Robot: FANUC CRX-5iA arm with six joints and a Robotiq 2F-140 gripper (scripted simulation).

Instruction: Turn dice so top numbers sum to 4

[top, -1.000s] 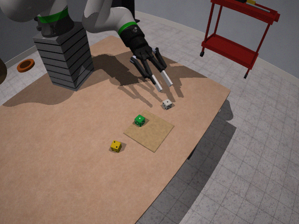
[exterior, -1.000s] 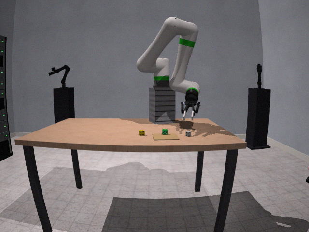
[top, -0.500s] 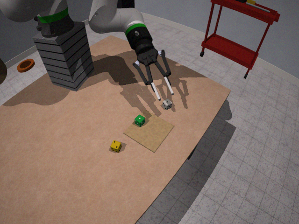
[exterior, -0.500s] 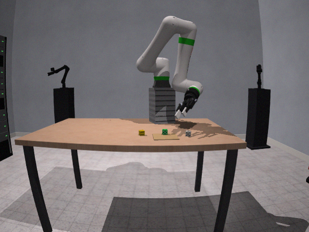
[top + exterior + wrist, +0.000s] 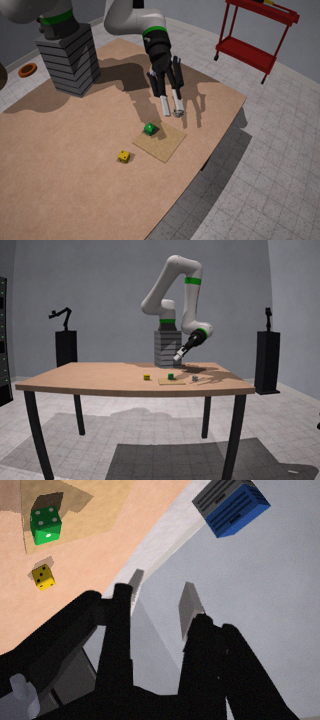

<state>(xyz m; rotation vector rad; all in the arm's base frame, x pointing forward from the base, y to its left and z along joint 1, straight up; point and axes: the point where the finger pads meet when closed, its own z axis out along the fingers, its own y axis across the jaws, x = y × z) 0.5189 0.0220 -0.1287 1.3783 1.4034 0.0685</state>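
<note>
Now: the white die 14 cm below my hand, 9 cm to the left of it and 2 cm behind it. Round my hand: green die (13 cm below, 6 cm behind, 4 cm to the right); then yellow die (18 cm to the right, 14 cm below, 6 cm behind); then tan mat (15 cm below, 4 cm to the right, 1 cm behind).
</note>
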